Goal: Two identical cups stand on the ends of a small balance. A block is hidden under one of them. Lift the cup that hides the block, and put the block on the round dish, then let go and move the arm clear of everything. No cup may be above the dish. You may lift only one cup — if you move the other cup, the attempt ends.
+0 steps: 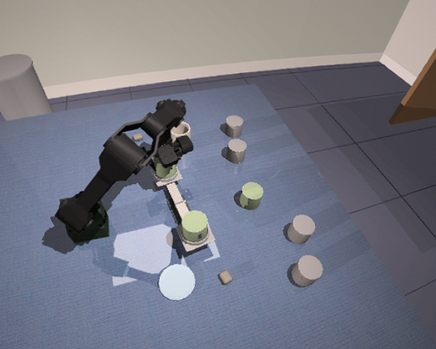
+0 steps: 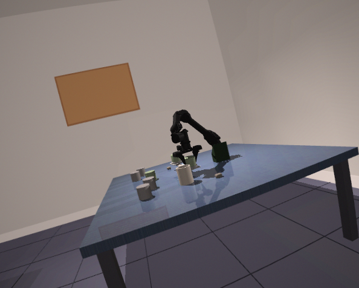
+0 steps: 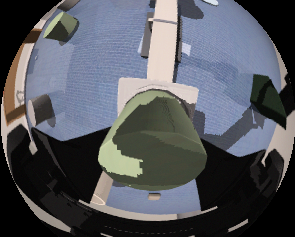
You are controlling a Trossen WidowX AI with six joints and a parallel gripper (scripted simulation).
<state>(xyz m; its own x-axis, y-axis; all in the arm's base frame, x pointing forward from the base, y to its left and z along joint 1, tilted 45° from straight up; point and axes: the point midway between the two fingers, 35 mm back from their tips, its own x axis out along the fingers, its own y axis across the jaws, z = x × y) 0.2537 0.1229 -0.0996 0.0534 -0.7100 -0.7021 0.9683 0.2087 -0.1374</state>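
Right now my gripper tip is 13 cm to the left of the balance beam, 3 cm short of it and 3 cm above it. From my gripper tip the other things lie so: small balance (13 cm to the right, 4 cm below, 4 cm ahead); then pale green block (1 cm to the right, 1 cm below); then beige cup (16 cm to the left, 7 cm ahead, 2 cm below).
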